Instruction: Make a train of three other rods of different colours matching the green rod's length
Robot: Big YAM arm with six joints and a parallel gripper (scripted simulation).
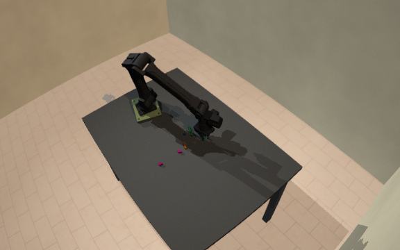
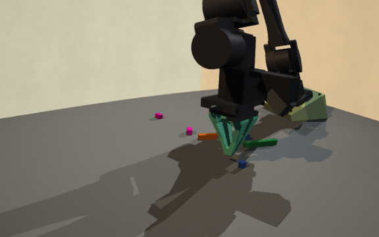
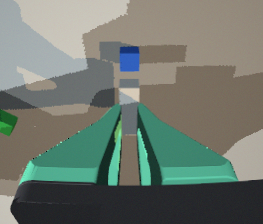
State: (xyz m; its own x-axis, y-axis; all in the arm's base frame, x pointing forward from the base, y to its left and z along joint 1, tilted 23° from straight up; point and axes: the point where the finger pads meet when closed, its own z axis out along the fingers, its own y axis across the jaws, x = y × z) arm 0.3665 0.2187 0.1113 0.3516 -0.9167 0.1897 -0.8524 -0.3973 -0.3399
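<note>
Right now my hand is 10 mm above the grey rod. Also, from my hand: magenta rod 160 mm to the right, 20 mm below; then orange rod 110 mm to the right, 20 mm below, 20 mm behind; then green rod 100 mm behind, 40 mm to the right, 20 mm below.
</note>
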